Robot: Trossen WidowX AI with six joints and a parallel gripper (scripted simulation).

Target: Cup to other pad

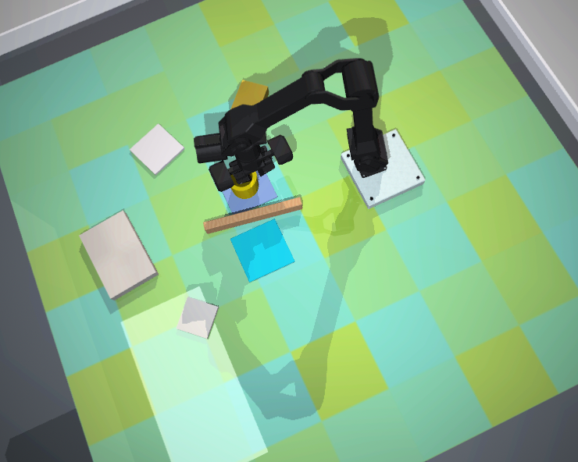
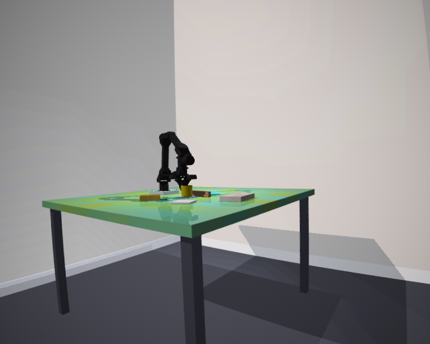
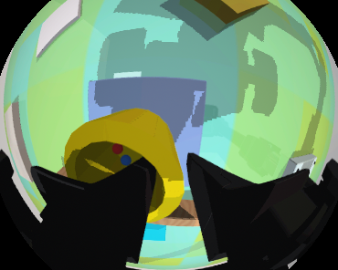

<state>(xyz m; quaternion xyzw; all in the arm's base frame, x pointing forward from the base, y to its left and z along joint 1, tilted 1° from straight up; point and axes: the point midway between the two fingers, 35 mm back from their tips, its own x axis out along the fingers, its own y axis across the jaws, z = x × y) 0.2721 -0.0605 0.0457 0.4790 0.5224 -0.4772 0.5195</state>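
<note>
My gripper tip is 4 cm above the blue-violet pad and 3 cm short of it. Round my gripper tip: yellow cup (3 cm ahead); then brown wooden bar (8 cm to the left, 4 cm ahead, 3 cm below); then yellow block (21 cm to the right, 5 cm behind, 2 cm below).
</note>
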